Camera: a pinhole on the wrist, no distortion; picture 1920 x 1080 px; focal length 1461.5 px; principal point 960.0 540.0 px. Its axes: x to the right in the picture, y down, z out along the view. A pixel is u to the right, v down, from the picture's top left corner.
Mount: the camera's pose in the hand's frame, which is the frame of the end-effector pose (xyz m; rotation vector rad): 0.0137 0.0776 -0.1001 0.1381 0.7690 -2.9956
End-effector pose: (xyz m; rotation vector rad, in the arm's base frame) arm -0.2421 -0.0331 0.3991 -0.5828 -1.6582 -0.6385
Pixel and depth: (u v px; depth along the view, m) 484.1 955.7 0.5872
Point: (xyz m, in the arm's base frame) -0.7580 -0.0370 0.4843
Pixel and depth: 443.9 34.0 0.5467
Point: -0.6240 0.2955 0.4776
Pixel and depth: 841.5 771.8 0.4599
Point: -0.5791 0.0038 0.3616
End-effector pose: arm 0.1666 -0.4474 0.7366 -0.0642 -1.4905 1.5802
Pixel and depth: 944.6 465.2 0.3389
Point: 0.0896 -0.6199 0.8420
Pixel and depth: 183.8 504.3 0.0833
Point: 0.1280 -0.3914 0.7257
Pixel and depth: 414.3 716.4 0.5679
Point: -0.0257 -0.6627 1.1390
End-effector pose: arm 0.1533 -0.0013 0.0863 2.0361 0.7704 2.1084
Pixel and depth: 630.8 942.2 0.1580
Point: 0.1597 0.0522 0.1067
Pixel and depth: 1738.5 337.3 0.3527
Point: 0.3624 0.0198 -0.1262
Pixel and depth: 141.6 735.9 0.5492
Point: 0.4212 0.4331 0.2270
